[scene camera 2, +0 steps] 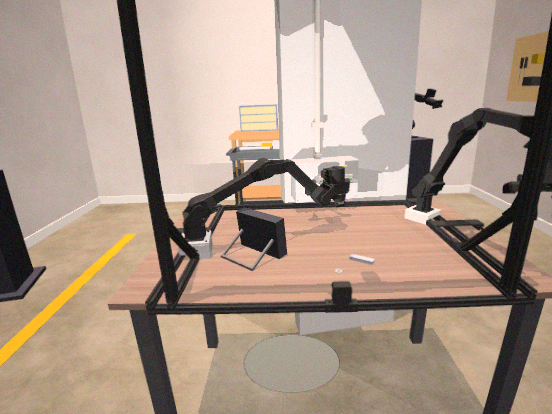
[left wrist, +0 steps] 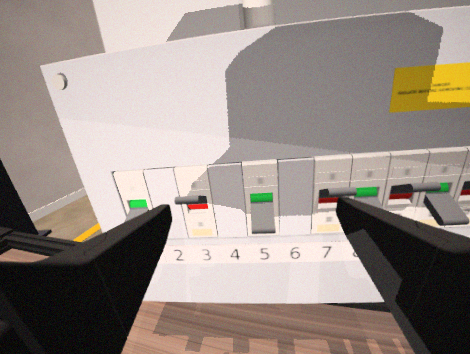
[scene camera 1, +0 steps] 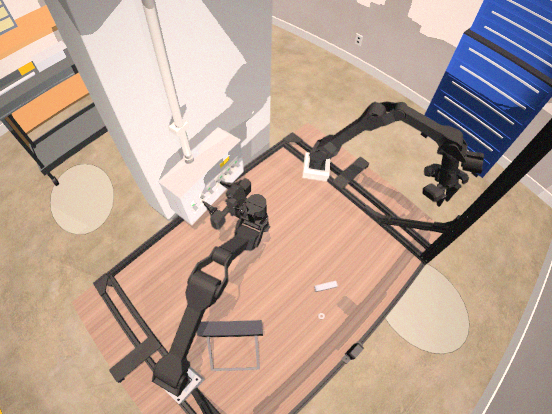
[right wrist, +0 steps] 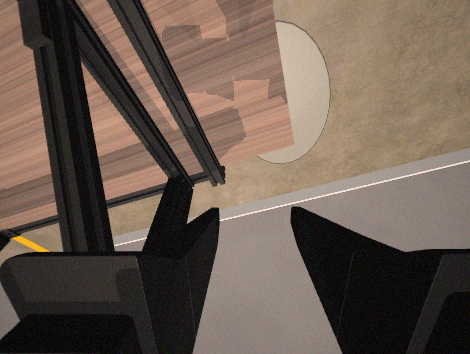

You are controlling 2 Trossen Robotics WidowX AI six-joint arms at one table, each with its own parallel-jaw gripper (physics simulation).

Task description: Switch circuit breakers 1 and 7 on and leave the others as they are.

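Places are measured from the left arm's base along level axes (x ahead, y left, z up), in millimetres.
Pixels of known places: left gripper, fingertip midpoint: [scene camera 2: 320, 182] [left wrist: 252, 208] [scene camera 1: 210, 191]; right gripper, fingertip midpoint: [scene camera 2: 544, 220] [scene camera 1: 442, 203] [right wrist: 254, 214]; left arm's base at its link origin: [scene camera 2: 195, 237] [scene camera 1: 177, 380]; right arm's base at its link origin: [scene camera 2: 423, 209] [scene camera 1: 317, 163].
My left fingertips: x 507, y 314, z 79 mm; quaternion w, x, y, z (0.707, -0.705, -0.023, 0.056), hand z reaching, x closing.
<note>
Ahead of a thing's pixels: the offset from my left fingertips to its top centre. "spot": to the spot under its first point.
The white breaker panel @(spot: dy +34, dx -104, dz +84 mm) [scene camera 1: 175, 192] [left wrist: 145, 105] stands at the table's far edge. In the left wrist view, breaker 1 @(spot: dy +10, dx -75, dz -1 mm) [left wrist: 137, 204] shows green, its lever low and partly behind a finger. Breaker 7 @(spot: dy +13, dx +44, dz -22 mm) [left wrist: 328, 227] shows red, its grey lever @(spot: dy -1, dx +44, dz +8 mm) [left wrist: 342, 192] raised. Breaker 3 @(spot: dy +11, dx -35, dz -4 mm) [left wrist: 198, 206] shows red with its lever up; breaker 5 @(spot: dy +2, dx +5, dz -9 mm) [left wrist: 262, 220] shows green with its lever down. My left gripper [scene camera 1: 214, 194] [left wrist: 252, 208] is open and empty before the panel, one fingertip near breaker 1, the other below and right of breaker 7's lever. My right gripper [right wrist: 254, 214] is partly open and empty, away from the panel.
More breakers stand right of 7, one red and two green among them; a finger hides some labels. A yellow warning label @(spot: dy +15, dx +78, dz +47 mm) [left wrist: 410, 100] is above them. A dark stand [scene camera 1: 231, 328] [scene camera 2: 260, 232], a small white bar @(dy -469, dx +18, dz -125 mm) [scene camera 1: 326, 286] [scene camera 2: 361, 259] and a small ring lie on the table.
</note>
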